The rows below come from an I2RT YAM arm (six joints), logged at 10 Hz.
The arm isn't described. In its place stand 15 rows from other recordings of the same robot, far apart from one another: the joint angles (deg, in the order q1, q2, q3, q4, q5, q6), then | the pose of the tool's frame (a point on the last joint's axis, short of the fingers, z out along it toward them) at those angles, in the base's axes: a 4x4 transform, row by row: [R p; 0 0 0 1], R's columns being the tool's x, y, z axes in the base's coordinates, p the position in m.
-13.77 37.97 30.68 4.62 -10.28 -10.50 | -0.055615 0.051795 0.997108 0.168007; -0.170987 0.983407 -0.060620 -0.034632; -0.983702 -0.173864 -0.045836 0.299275; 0 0 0 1
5.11 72.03 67.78 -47.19 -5.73 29.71 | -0.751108 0.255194 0.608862 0.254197; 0.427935 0.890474 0.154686 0.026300; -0.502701 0.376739 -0.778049 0.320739; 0 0 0 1
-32.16 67.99 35.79 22.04 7.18 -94.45 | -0.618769 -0.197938 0.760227 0.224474; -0.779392 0.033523 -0.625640 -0.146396; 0.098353 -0.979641 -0.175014 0.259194; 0 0 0 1
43.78 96.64 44.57 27.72 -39.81 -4.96 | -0.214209 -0.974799 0.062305 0.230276; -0.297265 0.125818 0.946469 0.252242; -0.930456 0.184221 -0.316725 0.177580; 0 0 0 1
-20.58 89.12 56.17 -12.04 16.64 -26.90 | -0.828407 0.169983 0.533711 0.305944; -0.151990 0.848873 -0.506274 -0.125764; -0.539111 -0.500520 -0.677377 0.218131; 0 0 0 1
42.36 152.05 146.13 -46.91 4.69 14.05 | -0.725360 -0.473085 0.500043 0.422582; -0.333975 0.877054 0.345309 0.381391; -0.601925 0.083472 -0.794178 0.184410; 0 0 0 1
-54.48 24.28 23.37 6.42 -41.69 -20.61 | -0.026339 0.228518 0.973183 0.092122; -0.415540 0.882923 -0.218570 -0.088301; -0.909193 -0.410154 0.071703 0.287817; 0 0 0 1
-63.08 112.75 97.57 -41.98 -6.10 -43.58 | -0.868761 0.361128 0.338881 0.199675; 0.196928 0.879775 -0.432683 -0.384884; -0.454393 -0.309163 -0.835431 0.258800; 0 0 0 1
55.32 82.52 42.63 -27.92 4.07 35.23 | -0.894736 -0.353653 0.272721 0.146291; -0.281857 0.920854 0.269414 0.206989; -0.346415 0.164186 -0.923601 0.162770; 0 0 0 1
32.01 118.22 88.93 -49.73 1.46 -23.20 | -0.557991 -0.811193 0.174960 0.347073; -0.813235 0.576504 0.079322 0.215890; -0.165211 -0.098023 -0.981375 0.171008; 0 0 0 1
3.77 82.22 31.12 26.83 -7.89 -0.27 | -0.409248 -0.191928 0.892009 0.283476; -0.031645 0.980024 0.196347 0.023577; -0.911874 0.052127 -0.407146 0.177169; 0 0 0 1
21.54 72.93 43.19 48.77 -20.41 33.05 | -0.100685 -0.710865 0.696085 0.261928; 0.509768 0.563966 0.649676 0.116735; -0.854400 0.420254 0.305593 0.331440; 0 0 0 1
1.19 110.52 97.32 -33.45 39.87 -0.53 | -0.730908 0.417272 0.540053 0.434702; -0.022284 0.776301 -0.629968 -0.013796; -0.682112 -0.472483 -0.558107 0.289540; 0 0 0 1
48.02 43.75 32.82 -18.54 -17.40 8.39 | -0.454453 -0.826032 0.333381 0.109291; -0.296914 0.493329 0.817599 0.137381; -0.839830 0.272575 -0.469455 0.255400; 0 0 0 1
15.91 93.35 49.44 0.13 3.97 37.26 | -0.666042 0.223455 0.711657 0.320547; 0.438185 0.889308 0.130863 0.088808; -0.603640 0.398998 -0.690231 0.174590; 0 0 0 1
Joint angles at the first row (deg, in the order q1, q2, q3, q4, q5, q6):
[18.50 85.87 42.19 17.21 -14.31 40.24]
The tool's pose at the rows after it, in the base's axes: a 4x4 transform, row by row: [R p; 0 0 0 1], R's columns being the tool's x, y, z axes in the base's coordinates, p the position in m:
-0.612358 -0.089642 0.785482 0.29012; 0.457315 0.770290 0.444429 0.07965; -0.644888 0.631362 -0.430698 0.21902; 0 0 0 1
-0.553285 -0.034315 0.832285 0.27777; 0.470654 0.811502 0.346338 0.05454; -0.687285 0.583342 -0.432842 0.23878; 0 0 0 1
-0.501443 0.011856 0.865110 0.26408; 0.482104 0.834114 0.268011 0.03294; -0.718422 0.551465 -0.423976 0.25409; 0 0 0 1
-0.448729 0.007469 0.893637 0.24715; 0.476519 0.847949 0.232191 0.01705; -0.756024 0.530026 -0.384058 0.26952; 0 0 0 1
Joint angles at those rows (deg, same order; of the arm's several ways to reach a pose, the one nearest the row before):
[13.68 80.14 41.44 12.32 -14.24 37.44]
[9.65 73.75 41.48 6.04 -11.65 34.64]
[5.73 68.23 41.27 1.43 -10.39 32.59]
[2.34 62.39 40.59 -1.26 -11.28 30.27]

